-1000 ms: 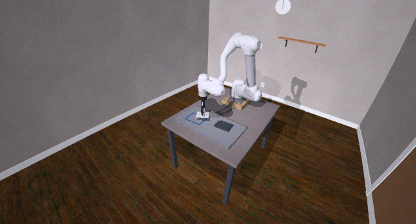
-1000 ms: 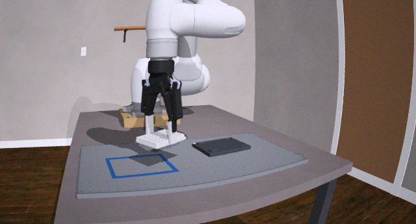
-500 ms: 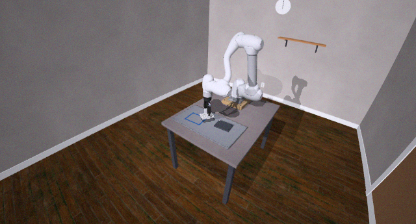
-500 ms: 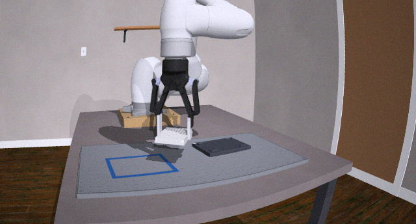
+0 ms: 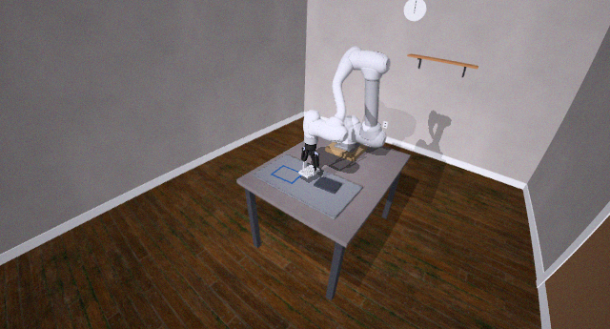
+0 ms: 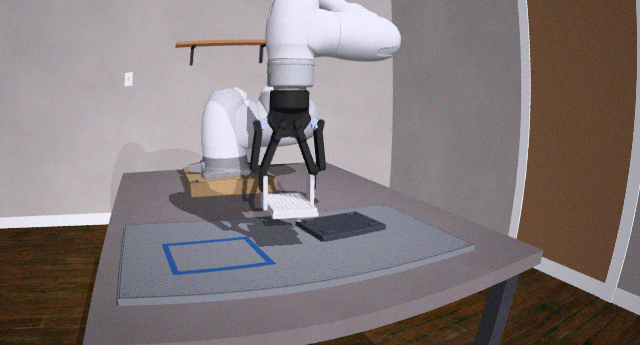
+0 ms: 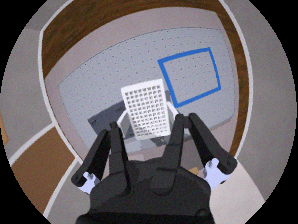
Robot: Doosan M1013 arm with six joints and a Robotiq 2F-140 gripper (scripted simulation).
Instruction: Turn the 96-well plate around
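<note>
Right now my hand is 3 cm past the dark plate nest N1, 14 cm to the right of it and 9 cm above it. The rest, counted from my hand: white 96-well plate 2 cm below.
</note>
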